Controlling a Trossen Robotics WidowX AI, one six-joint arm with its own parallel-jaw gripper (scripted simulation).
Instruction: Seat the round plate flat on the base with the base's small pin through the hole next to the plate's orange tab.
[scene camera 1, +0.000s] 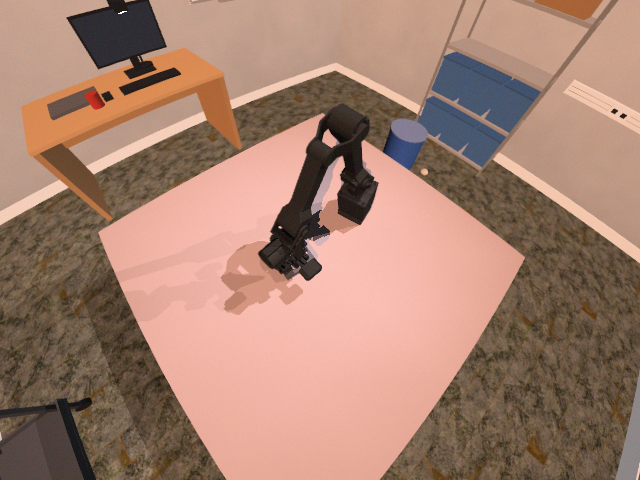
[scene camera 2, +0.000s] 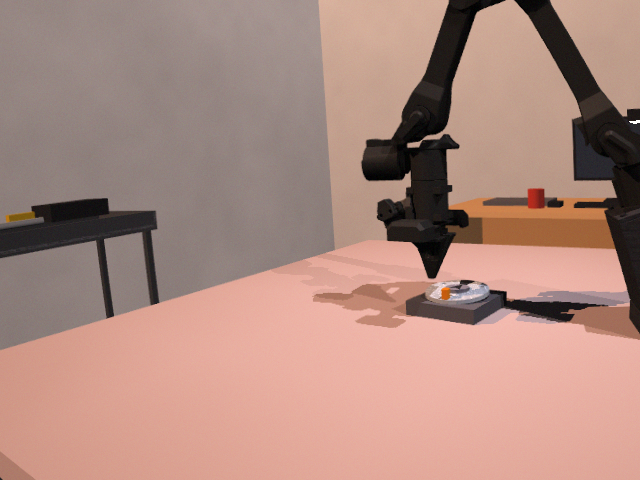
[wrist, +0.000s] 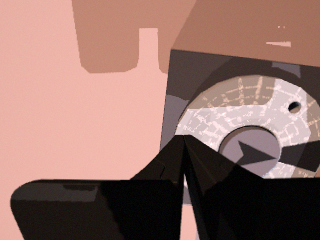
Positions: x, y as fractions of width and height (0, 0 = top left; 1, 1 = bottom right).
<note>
I see my gripper (scene camera 2: 0.68, 0.58) and a dark square base (scene camera 2: 0.74, 0.65).
My gripper shows as well in scene camera 1 (scene camera 1: 0.46, 0.55) and in the wrist view (wrist: 0.57, 0.59).
</note>
